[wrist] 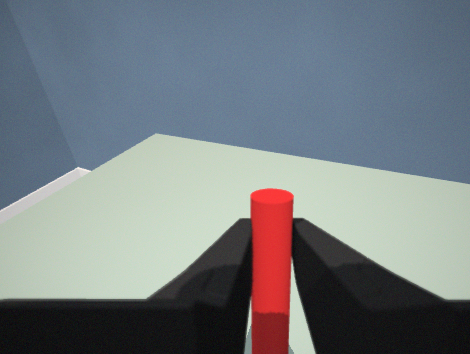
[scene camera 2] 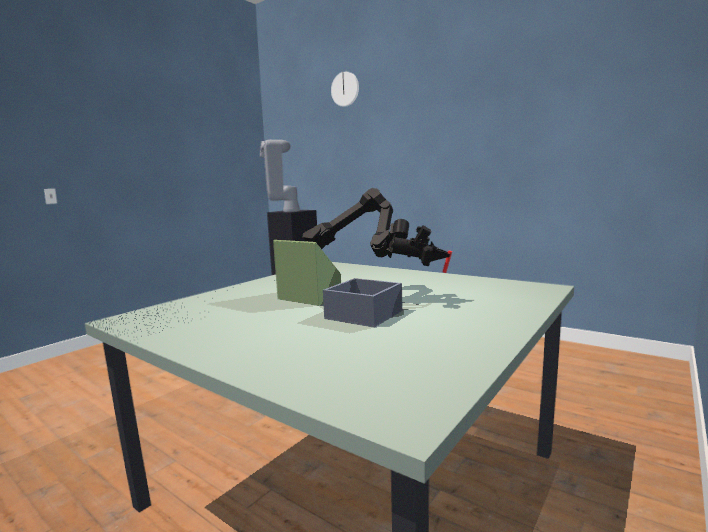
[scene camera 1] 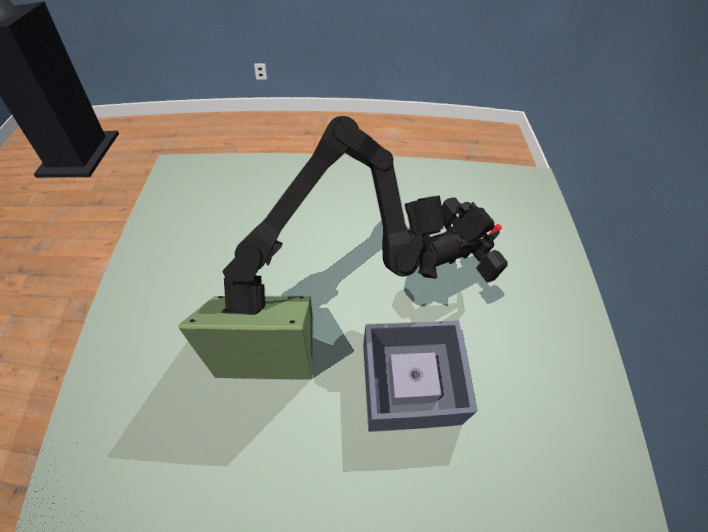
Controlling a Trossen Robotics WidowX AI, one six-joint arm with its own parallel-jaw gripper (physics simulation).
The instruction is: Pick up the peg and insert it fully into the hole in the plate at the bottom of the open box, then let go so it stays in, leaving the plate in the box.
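Seen in the pictures: gripper, fingertip midpoint: [wrist: 270,230] [scene camera 2: 449,254] [scene camera 1: 496,230]; arm's base, origin of the base link: [scene camera 2: 305,256] [scene camera 1: 244,309].
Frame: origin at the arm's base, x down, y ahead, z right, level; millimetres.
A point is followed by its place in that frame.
Note:
The red peg [scene camera 1: 496,229] {y 495, x -17, z -219 mm} [scene camera 2: 447,261] {y 494, x 14, z -216 mm} [wrist: 271,260] {y 489, x -5, z -219 mm} is held near its upper end between the fingertips, above the table and nearly upright with a slight tilt in scene camera 2. My gripper [scene camera 2: 448,255] {y 498, x -9, z -224 mm} [wrist: 270,230] {y 498, x -9, z -224 mm} is shut on the peg, beyond the box, toward the back of scene camera 1. The plate [scene camera 1: 405,384] {y 308, x 105, z 86 mm} is a pale square block with a round hole in its middle, lying at the bottom of the open grey box [scene camera 1: 420,422] {y 337, x 110, z 159 mm} [scene camera 2: 349,308] {y 344, x 114, z 158 mm}. The plate is hidden by the box's walls in scene camera 2.
The arm's green base block [scene camera 1: 257,353] {y 32, x 28, z 73 mm} [scene camera 2: 296,272] {y 24, x 47, z 73 mm} stands left of the box on the pale green table [scene camera 1: 257,491] {y 42, x 163, z 301 mm} [scene camera 2: 354,377] {y 594, x 163, z 450 mm}. A black pedestal [scene camera 1: 57,91] [scene camera 2: 293,224] with a grey arm stands behind the table.

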